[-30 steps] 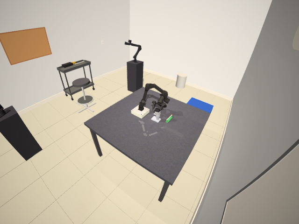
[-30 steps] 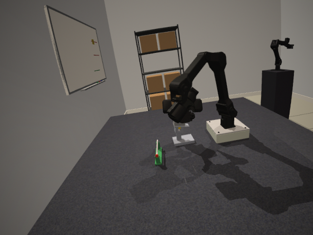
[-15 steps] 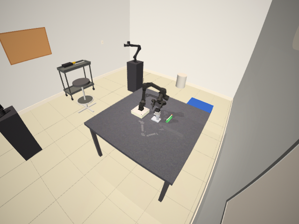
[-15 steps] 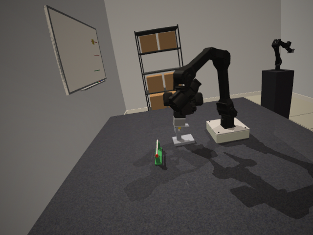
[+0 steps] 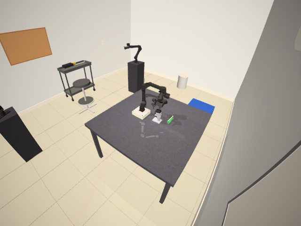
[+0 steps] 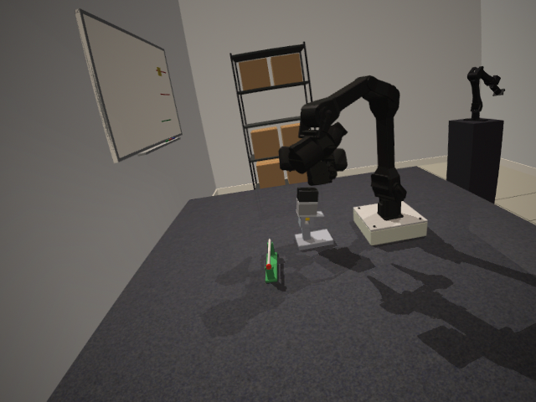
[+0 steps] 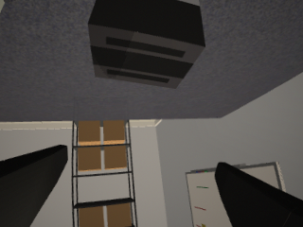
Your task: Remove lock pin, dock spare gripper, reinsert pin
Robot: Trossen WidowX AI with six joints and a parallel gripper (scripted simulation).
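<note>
Right now my gripper tip is 21 cm above the green cradle, 14 cm short of it and 13 cm to the right of it. From my gripper tip the other things lie so: spare gripper (11 cm below, 2 cm to the left, 1 cm ahead); grey mount (18 cm below, 2 cm to the left).
</note>
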